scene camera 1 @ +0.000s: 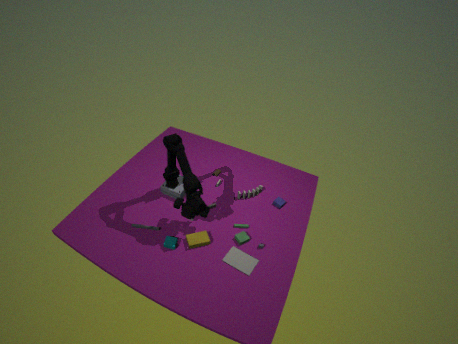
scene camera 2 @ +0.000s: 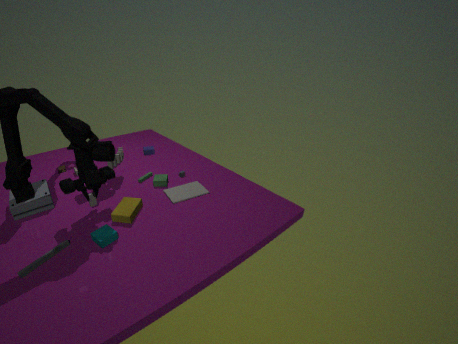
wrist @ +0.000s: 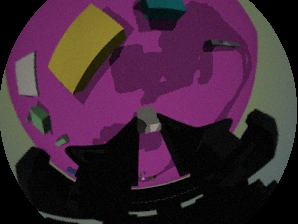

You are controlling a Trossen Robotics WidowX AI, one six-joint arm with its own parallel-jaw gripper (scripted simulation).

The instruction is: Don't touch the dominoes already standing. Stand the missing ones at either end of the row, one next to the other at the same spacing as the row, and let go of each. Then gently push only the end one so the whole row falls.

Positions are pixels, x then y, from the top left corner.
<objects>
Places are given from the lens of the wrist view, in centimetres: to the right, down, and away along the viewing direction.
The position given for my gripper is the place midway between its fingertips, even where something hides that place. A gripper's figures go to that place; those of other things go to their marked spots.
my gripper (wrist: 146, 117): 0, 1, 10
yellow block (wrist: 90, 40): -7, -8, 5
white flat plate (wrist: 27, 83): -32, -7, 4
The marked spots on the yellow block and the white flat plate are 25 cm apart.
</objects>
